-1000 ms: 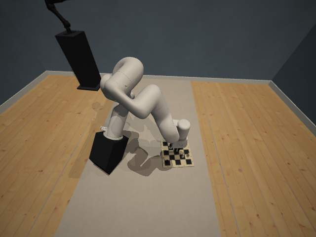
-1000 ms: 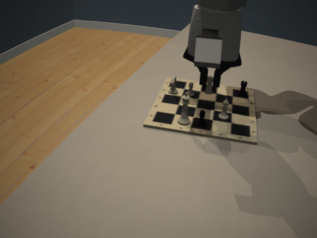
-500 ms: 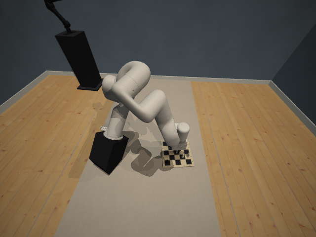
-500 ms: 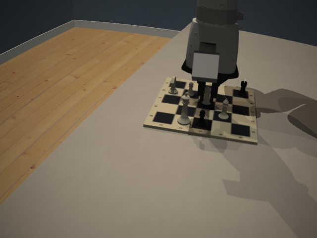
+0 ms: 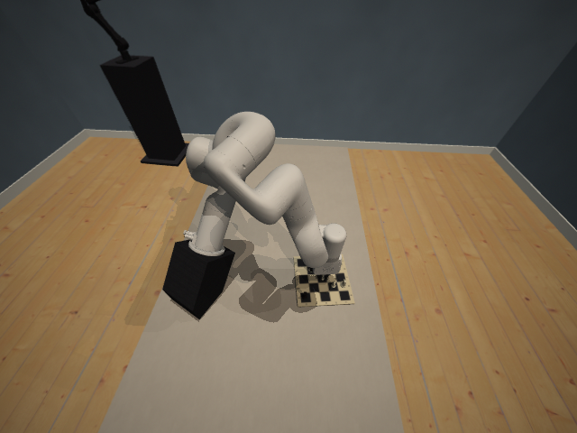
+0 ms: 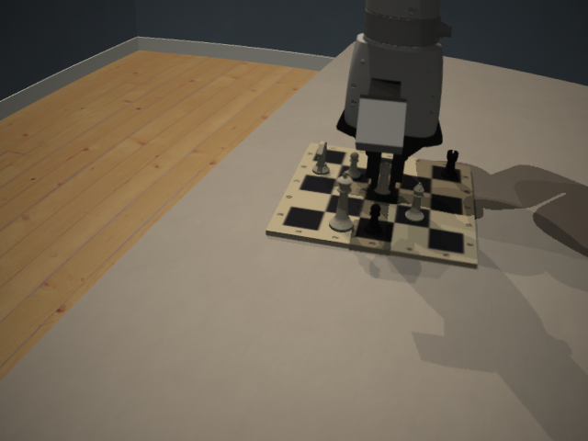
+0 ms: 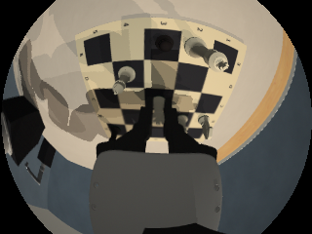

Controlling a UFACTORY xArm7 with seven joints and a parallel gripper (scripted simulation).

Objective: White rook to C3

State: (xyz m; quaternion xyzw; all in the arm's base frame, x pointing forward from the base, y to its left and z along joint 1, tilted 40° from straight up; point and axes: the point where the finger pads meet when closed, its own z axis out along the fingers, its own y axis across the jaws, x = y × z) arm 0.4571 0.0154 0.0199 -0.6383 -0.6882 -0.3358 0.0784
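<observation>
The white rook is 1 cm below my hand. From my hand the other things lie so: black pawn (1 cm behind, 8 cm to the left, 2 cm below); white pawn (5 cm ahead, 3 cm to the right, 2 cm below); chessboard (4 cm below).
</observation>
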